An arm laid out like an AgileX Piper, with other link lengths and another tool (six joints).
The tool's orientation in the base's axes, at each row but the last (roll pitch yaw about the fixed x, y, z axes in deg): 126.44 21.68 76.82; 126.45 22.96 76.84; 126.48 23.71 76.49; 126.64 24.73 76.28; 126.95 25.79 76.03; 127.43 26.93 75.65; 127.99 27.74 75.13; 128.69 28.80 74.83; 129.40 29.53 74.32
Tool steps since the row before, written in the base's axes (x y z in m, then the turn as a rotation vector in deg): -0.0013 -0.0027 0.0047 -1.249 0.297 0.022; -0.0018 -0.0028 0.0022 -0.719 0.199 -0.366; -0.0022 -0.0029 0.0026 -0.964 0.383 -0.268; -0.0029 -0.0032 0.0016 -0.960 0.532 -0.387; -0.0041 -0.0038 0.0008 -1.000 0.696 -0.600; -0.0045 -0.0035 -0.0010 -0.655 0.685 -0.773; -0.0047 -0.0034 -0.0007 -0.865 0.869 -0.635; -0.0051 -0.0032 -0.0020 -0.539 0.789 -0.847; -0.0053 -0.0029 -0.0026 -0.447 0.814 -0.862
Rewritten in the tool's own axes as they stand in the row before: -0.0045 0.0023 -0.0025 -0.004 -0.745 -1.046; -0.0037 0.0000 -0.0014 0.170 -0.705 -0.406; -0.0041 0.0000 -0.0018 0.243 -0.760 -0.715; -0.0041 -0.0013 -0.0016 0.425 -0.817 -0.712; -0.0046 -0.0029 -0.0017 0.652 -0.965 -0.699; -0.0036 -0.0045 -0.0010 0.797 -0.856 -0.358; -0.0037 -0.0044 -0.0012 0.842 -0.868 -0.666; -0.0029 -0.0056 -0.0008 0.952 -0.800 -0.290; -0.0024 -0.0061 -0.0006 1.002 -0.740 -0.234
